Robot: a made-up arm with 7 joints. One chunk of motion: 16 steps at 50 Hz.
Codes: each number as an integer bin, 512 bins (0 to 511) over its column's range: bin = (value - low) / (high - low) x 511, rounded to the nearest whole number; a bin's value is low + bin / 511 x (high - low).
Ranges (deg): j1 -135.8..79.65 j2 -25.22..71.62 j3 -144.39..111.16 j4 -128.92..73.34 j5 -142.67..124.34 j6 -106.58..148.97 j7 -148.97..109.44
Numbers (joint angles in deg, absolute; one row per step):
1: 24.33 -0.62 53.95 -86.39 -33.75 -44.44 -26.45
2: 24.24 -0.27 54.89 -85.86 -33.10 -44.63 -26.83
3: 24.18 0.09 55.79 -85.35 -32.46 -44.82 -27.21
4: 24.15 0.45 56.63 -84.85 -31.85 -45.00 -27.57
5: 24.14 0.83 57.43 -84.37 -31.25 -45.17 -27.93
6: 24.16 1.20 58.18 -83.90 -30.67 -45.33 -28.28
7: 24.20 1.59 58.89 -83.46 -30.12 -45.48 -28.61
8: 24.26 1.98 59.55 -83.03 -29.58 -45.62 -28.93
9: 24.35 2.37 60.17 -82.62 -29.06 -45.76 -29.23
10: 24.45 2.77 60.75 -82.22 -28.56 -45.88 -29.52
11: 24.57 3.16 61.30 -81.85 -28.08 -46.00 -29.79
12: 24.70 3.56 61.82 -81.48 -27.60 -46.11 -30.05
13: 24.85 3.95 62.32 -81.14 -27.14 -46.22 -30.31
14: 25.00 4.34 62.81 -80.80 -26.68 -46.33 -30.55
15: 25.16 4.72 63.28 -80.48 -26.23 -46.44 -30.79
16: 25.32 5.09 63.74 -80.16 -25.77 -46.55 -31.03
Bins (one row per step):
1: 380 130 397 107 208 124 242
2: 380 132 398 109 210 124 242
3: 379 134 400 110 211 123 241
4: 379 135 402 111 212 123 240
5: 379 137 404 113 213 123 239
6: 379 139 405 114 214 122 239
7: 379 141 406 115 215 122 238
8: 380 144 408 116 216 122 237
9: 380 146 409 117 217 122 237
10: 380 148 410 118 218 121 236
11: 380 150 411 119 219 121 236
12: 381 152 412 120 220 121 235
13: 381 154 413 121 221 121 235
14: 381 156 414 122 222 120 234
15: 382 158 415 122 223 120 234
16: 382 160 416 123 224 120 233

